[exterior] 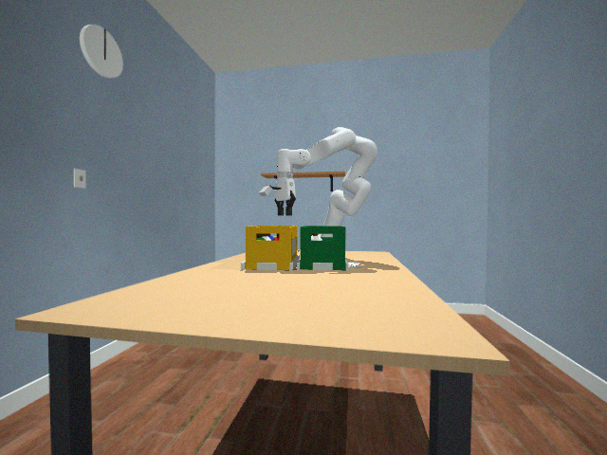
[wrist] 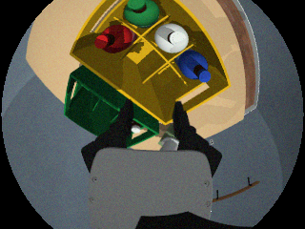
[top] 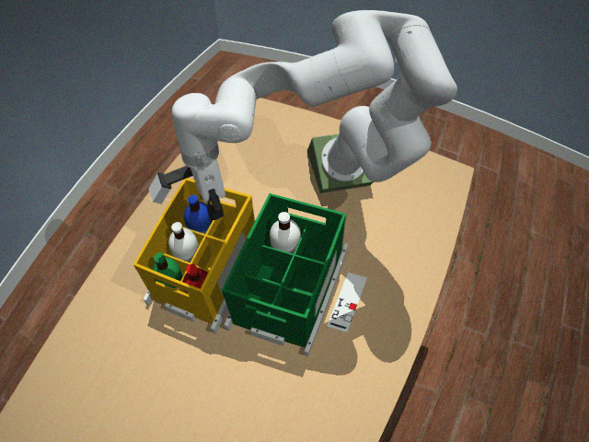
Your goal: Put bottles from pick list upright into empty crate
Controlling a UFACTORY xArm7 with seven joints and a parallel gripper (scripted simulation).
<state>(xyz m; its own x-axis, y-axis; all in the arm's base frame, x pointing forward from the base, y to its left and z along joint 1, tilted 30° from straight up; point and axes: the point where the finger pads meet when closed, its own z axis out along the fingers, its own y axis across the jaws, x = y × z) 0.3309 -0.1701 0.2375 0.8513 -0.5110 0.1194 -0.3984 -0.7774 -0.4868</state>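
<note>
The yellow crate lies 50 mm ahead of my hand, 20 mm to the right of it and 160 mm below it. Also, from my hand: green-labelled bottle: 150 mm ahead, 40 mm to the right, 150 mm below; then red-labelled bottle: 120 mm ahead, 40 mm to the left, 150 mm below; then blue bottle: 10 mm behind, 100 mm to the right, 150 mm below.
</note>
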